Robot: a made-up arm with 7 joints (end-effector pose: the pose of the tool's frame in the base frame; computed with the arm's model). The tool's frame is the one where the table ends.
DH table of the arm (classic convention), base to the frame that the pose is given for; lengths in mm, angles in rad. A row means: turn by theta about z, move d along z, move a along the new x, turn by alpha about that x. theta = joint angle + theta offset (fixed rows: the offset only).
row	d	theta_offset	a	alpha
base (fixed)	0	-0.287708	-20.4	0
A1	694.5	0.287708	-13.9	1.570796
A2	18.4	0	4.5	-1.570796
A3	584.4	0	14.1	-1.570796
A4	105.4	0	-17	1.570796
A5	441.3	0	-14.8	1.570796
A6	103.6	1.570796	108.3	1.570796
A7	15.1	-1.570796	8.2	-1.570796
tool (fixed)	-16.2	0	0	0
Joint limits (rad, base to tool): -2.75..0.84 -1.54..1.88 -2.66..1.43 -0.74..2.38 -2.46..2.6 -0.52..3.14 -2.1..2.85
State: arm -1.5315 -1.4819 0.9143 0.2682 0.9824 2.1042 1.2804
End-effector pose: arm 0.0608 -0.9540 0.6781 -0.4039 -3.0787 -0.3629
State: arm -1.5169 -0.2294 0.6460 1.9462 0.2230 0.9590 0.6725
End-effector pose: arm 0.3029 -0.4806 1.0617 1.4215 -0.4960 0.2373
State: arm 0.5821 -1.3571 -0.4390 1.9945 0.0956 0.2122 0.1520
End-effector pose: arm 0.4955 0.0730 0.3134 1.4402 2.1472 -0.3708
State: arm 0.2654 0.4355 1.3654 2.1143 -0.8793 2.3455 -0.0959
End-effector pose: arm -0.3689 0.3455 1.1499 1.5138 0.3105 -2.0573
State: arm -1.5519 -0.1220 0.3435 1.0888 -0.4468 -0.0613 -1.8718
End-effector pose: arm 0.1231 -0.5307 1.5268 0.9285 2.0362 1.1250
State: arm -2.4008 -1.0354 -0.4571 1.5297 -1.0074 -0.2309 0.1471
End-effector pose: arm -0.7877 -0.3952 0.6126 -2.6362 0.0145 1.2351
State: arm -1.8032 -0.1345 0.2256 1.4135 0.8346 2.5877 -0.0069
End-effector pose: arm -0.0720 -0.4418 1.2777 -0.9771 -0.7838 -0.4406
